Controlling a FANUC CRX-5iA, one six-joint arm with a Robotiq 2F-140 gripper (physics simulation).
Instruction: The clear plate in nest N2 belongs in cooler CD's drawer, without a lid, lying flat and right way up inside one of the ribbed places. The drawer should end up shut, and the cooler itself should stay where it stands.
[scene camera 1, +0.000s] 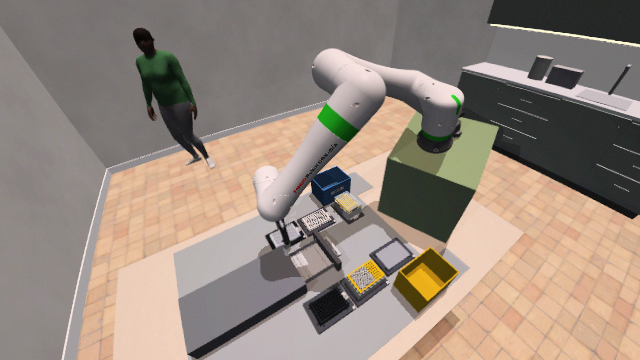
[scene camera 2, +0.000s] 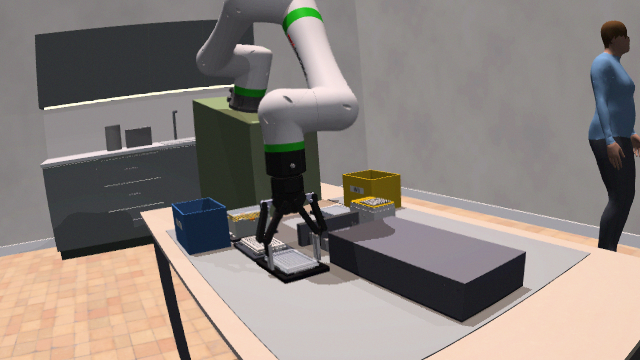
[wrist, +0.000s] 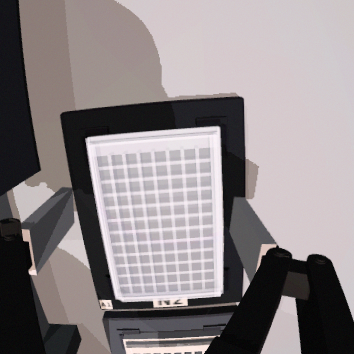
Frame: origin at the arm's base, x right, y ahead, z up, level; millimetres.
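Seen in the pictures: gripper, between the fingertips: (scene camera 2: 294, 263) (wrist: 151, 210); arm's base, origin of its link: (scene camera 1: 434, 140) (scene camera 2: 247, 107).
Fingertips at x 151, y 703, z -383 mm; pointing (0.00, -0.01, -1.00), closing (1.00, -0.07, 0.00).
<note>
Pixels of each thing's top centre, then the offset from my fingertips to it. "spot": a spot on its surface instead.
- clear plate, centre of its top: (wrist: 160, 229) (scene camera 2: 290, 258) (scene camera 1: 284, 234) dx +6, dy -8, dz +14 mm
- nest N2, centre of its top: (wrist: 160, 222) (scene camera 2: 290, 261) (scene camera 1: 285, 235) dx +6, dy -8, dz +4 mm
- nest with a white rack, a spot on its surface: (wrist: 165, 345) spot: dx +7, dy -122, dz +13 mm
- blue bin, centre of its top: (scene camera 2: 197, 205) (scene camera 1: 330, 177) dx +155, dy -353, dz +108 mm
- black rack, centre of its top: (scene camera 1: 329, 304) dx -373, dy -29, dz +14 mm
- pale plate, centre of its top: (scene camera 2: 335, 209) (scene camera 1: 392, 254) dx -333, dy -378, dz +8 mm
- yellow bin, centre of its top: (scene camera 2: 370, 174) (scene camera 1: 429, 271) dx -493, dy -387, dz +108 mm
The clear plate (scene camera 1: 291, 233) (scene camera 2: 294, 261) (wrist: 160, 200) lies flat in nest N2 (scene camera 2: 288, 278) (wrist: 145, 116), its grid of wells facing up. No lid can be made out on it. My gripper (scene camera 1: 285, 238) (scene camera 2: 293, 258) (wrist: 151, 210) is open, pointing down, with one finger beside each long side of the plate; a gap shows on both sides in the wrist view. The cooler (scene camera 1: 240, 295) (scene camera 2: 425, 250) (wrist: 11, 90) is a long dark grey box. Its drawer stands open, with its front panel (scene camera 1: 328, 250) (scene camera 2: 308, 233) away from the body. The ribbed places cannot be made out clearly.
A nest with a white rack (scene camera 1: 316, 220) (wrist: 165, 345) adjoins N2. Beyond are a yellow-topped box (scene camera 1: 347, 202) and a blue bin (scene camera 1: 331, 192) (scene camera 2: 202, 230). Across the drawer are a black rack (scene camera 1: 328, 306), another yellow-topped box (scene camera 1: 366, 276), a pale plate (scene camera 1: 392, 255) and a yellow bin (scene camera 1: 427, 282) (scene camera 2: 385, 192).
</note>
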